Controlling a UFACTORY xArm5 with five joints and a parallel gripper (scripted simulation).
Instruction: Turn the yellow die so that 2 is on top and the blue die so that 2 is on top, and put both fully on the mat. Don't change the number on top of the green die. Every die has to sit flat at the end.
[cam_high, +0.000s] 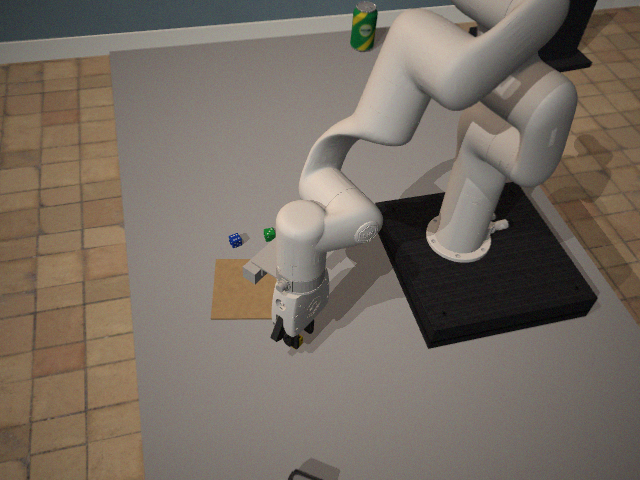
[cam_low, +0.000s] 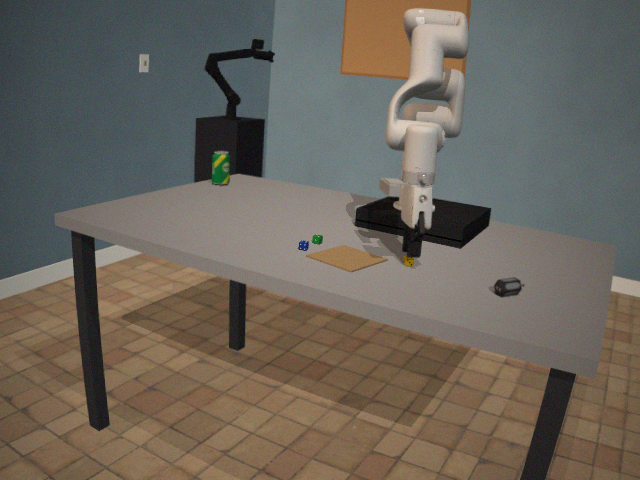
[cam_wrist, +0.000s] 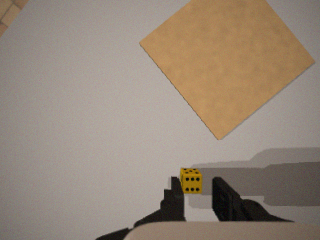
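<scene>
The yellow die is 40 mm below my hand. From my hand the other things lie so: blue die: 50 mm ahead, 260 mm to the right, 40 mm below; green die: 20 mm behind, 260 mm to the right, 40 mm below; mat: 50 mm ahead, 140 mm to the right, 40 mm below.
</scene>
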